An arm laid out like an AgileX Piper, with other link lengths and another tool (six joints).
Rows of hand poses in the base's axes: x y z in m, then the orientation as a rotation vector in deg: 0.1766 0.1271 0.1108 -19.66 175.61 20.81; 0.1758 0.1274 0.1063 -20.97 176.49 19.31; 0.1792 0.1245 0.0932 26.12 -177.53 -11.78; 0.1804 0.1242 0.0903 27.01 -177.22 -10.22; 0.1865 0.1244 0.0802 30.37 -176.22 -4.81; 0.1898 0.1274 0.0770 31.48 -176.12 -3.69; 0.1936 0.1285 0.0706 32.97 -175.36 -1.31; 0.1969 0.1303 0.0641 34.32 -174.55 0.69; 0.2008 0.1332 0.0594 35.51 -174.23 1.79; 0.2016 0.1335 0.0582 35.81 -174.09 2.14; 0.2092 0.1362 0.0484 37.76 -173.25 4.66; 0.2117 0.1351 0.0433 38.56 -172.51 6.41; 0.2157 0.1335 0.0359 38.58 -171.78 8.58; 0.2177 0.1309 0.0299 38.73 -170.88 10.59; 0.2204 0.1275 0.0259 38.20 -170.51 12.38; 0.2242 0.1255 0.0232 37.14 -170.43 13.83; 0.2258 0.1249 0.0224 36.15 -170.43 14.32
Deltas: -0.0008 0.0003 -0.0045 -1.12 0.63 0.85; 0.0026 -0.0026 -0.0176 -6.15 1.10 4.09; 0.0038 -0.0029 -0.0205 -7.16 1.19 4.69; 0.0099 -0.0027 -0.0306 -10.66 1.21 6.93; 0.0132 0.0003 -0.0338 -11.36 0.98 7.62; 0.0170 0.0014 -0.0402 -12.93 1.20 8.68; 0.0203 0.0032 -0.0467 -14.27 1.48 9.67; 0.0242 0.0061 -0.0514 -14.98 1.38 10.45; 0.0250 0.0064 -0.0526 -15.22 1.41 10.67; 0.0326 0.0091 -0.0624 -16.88 1.43 12.02; 0.0351 0.0080 -0.0675 -18.07 1.73 12.67; 0.0391 0.0064 -0.0749 -19.56 2.17 12.83; 0.0411 0.0038 -0.0809 -20.97 2.73 13.12; 0.0438 0.0004 -0.0849 -22.19 2.99 12.85; 0.0476 -0.0016 -0.0876 -23.17 3.16 12.19; 0.0492 -0.0022 -0.0884 -23.51 3.36 11.57
